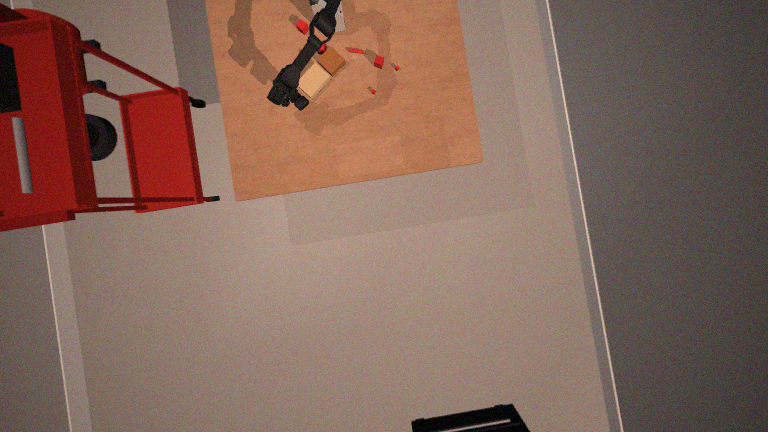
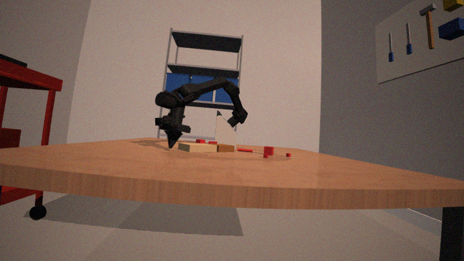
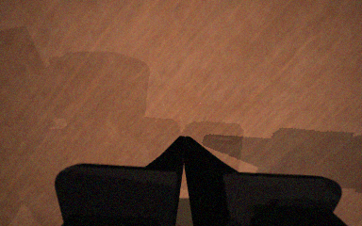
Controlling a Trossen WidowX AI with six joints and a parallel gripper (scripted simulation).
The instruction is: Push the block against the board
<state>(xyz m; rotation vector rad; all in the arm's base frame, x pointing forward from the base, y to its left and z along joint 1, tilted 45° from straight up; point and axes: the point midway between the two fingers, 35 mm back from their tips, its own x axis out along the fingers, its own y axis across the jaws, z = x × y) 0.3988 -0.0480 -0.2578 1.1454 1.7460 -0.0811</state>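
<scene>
The pale board lies 10 cm to the left of my gripper tip, 10 cm behind it and 1 cm above it. Round my gripper tip: square block (19 cm to the left, 19 cm behind, 1 cm above); red rod (32 cm to the left, 25 cm behind).
</scene>
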